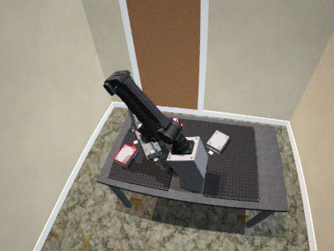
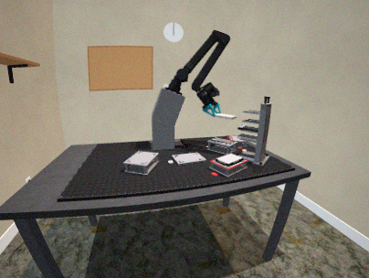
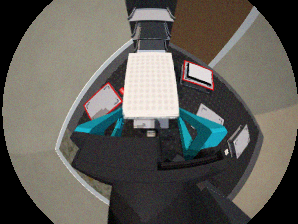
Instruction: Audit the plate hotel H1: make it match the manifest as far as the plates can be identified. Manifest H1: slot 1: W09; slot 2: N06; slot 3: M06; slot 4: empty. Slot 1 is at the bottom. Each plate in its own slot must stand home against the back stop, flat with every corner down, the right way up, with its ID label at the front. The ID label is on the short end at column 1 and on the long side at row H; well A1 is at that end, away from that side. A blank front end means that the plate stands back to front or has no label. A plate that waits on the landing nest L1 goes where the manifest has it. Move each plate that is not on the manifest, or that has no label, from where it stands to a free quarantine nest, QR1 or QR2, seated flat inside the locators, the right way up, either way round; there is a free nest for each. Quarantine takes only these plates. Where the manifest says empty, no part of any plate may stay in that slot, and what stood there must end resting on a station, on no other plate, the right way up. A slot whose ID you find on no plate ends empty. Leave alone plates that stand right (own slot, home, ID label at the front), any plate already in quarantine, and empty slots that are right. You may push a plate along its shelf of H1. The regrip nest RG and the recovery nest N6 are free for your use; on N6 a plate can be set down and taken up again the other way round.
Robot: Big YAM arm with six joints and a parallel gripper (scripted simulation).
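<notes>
Right now my hand is 4 cm short of the white well plate and 4 cm to the right of it.
</notes>
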